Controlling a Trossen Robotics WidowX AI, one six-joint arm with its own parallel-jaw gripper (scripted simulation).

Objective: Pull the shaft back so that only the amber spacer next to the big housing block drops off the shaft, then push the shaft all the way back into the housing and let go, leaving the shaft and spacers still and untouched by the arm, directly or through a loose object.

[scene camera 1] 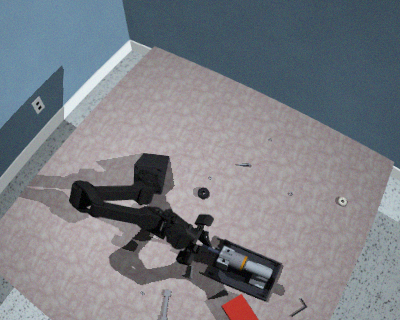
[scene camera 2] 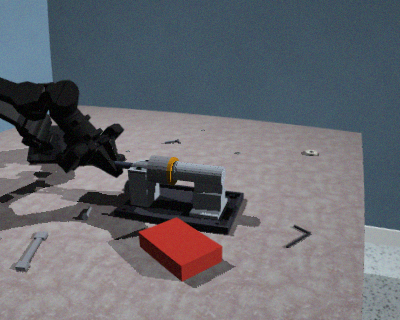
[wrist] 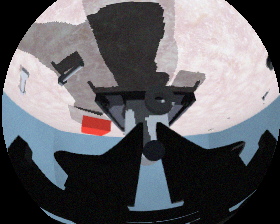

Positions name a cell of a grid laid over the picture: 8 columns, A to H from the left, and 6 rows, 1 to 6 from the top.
Note:
In view: my gripper (scene camera 2: C4) and a red block (scene camera 2: D5).
My gripper is seen too in scene camera 1 (scene camera 1: E5) and in the wrist view (wrist: E4).

